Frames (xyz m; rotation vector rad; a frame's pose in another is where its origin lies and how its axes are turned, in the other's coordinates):
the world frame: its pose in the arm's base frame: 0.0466 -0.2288 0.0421 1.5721 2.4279 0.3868
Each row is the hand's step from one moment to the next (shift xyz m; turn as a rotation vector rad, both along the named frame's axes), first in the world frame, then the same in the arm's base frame.
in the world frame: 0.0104 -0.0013 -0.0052 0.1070 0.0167 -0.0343
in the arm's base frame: -0.0070 0.0085 0.0040 -0.0399 0.1010 0.0333
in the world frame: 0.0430 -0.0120 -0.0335 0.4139 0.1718 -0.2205
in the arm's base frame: -0.0385 0.0313 0.0256 -0.0910 0.4242 0.2474
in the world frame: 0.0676 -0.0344 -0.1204 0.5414 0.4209 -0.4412
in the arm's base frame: -0.0958 0.0365 0.0987 -0.0009 0.6168 0.5334
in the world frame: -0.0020 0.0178 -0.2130 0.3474 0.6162 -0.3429
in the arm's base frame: -0.0533 -0.0158 0.2064 0.2762 0.5256 0.5152
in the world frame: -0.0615 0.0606 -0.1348 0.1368 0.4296 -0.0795
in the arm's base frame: 0.0327 -0.0458 0.1499 0.2869 0.2857 0.2137
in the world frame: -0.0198 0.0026 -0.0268 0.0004 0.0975 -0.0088
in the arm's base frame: 0.0015 -0.0197 0.0269 0.0804 0.0377 0.0411
